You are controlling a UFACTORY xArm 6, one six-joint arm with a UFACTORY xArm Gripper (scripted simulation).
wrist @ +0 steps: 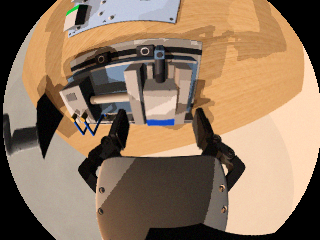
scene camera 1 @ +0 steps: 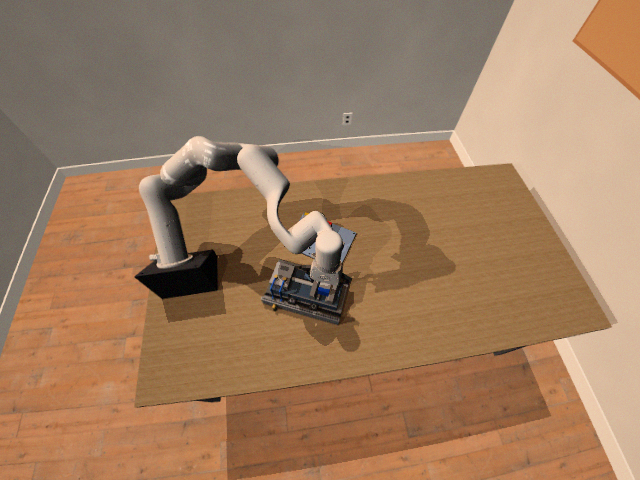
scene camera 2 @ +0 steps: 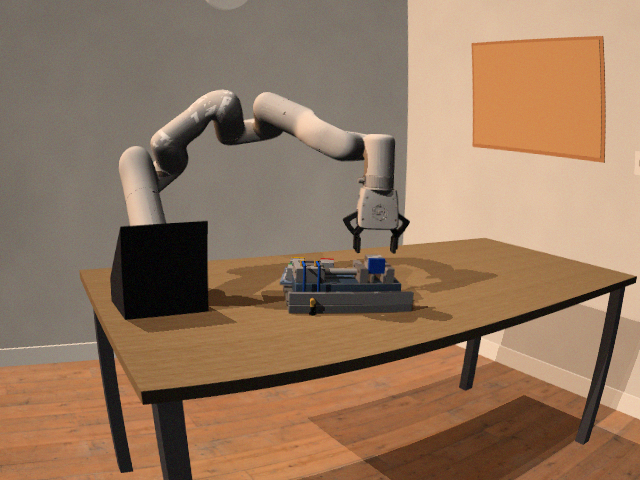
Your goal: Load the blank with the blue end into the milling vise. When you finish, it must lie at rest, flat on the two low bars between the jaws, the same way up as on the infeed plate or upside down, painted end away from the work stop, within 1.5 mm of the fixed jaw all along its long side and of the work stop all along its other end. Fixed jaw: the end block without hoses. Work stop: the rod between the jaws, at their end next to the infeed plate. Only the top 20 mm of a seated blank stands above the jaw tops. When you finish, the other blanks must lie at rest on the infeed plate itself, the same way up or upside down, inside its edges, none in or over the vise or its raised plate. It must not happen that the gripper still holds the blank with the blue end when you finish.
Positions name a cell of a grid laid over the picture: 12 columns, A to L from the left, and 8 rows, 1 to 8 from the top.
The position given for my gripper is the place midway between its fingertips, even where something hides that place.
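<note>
What I see is my gripper (scene camera 2: H5), and the wrist view shows me the gripper (wrist: G4) too.
</note>
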